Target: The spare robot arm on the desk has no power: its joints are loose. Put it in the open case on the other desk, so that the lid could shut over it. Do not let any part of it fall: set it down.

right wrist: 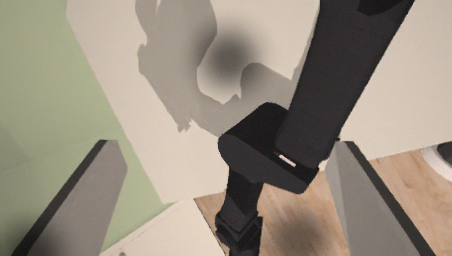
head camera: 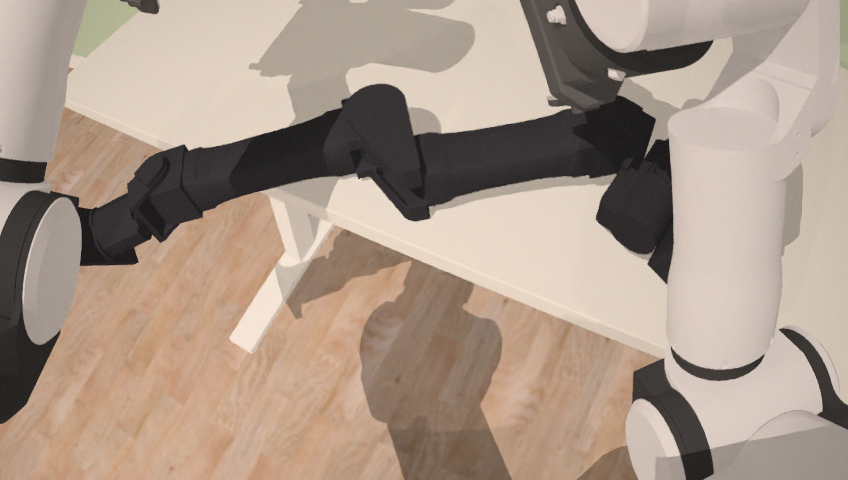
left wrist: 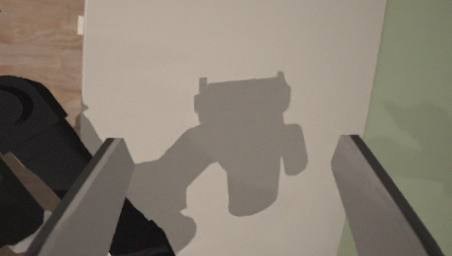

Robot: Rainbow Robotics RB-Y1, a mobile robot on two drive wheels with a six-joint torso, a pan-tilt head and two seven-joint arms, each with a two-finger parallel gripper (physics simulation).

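Frame: origin at the robot's base, x left, y back, z up, level; centimetres.
Where they show: left gripper, fingertip midpoint: (left wrist: 230, 151); right gripper, fingertip midpoint: (right wrist: 225, 155) (head camera: 540, 42).
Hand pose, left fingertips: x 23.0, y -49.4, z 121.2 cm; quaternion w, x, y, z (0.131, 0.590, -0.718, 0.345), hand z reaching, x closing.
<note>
After its pixels a point has its place.
The black spare arm (head camera: 499, 157) (left wrist: 45, 135) (right wrist: 345, 75) lies stretched across the white desk (head camera: 535, 261) {z 95.1, x -14.1, y -28.2 cm} (left wrist: 150, 30) {z 95.2, x 29.6, y -57.3 cm} (right wrist: 400, 115) {z 95.2, x -10.0, y -30.8 cm}. Its left part in the head view shows beyond the desk edge, over the floor, and runs behind my left arm; its other end is partly hidden by my right arm. My left gripper (left wrist: 230, 151) {z 121.2, x 23.0, y -49.3 cm} is open and empty above the desk; its tip shows at the head view's top left. My right gripper (head camera: 577, 103) (right wrist: 225, 155) {z 117.0, x -12.6, y -36.4 cm} is open and empty above the spare arm, whose elbow shows between and beyond its fingers in the right wrist view. The open case does not show.
A desk leg with a foot (head camera: 261, 315) stands on the wooden floor (head camera: 178, 386) {z 0.1, x 64.3, y -47.3 cm} below the desk edge. A green wall (left wrist: 415, 75) {z 105.1, x -2.1, y -121.7 cm} (right wrist: 40, 75) {z 104.4, x 57.8, y -152.4 cm} is beyond the desk. Another white surface (right wrist: 170, 225) {z 39.2, x 236.7, y -108.8 cm} shows at the bottom of the right wrist view.
</note>
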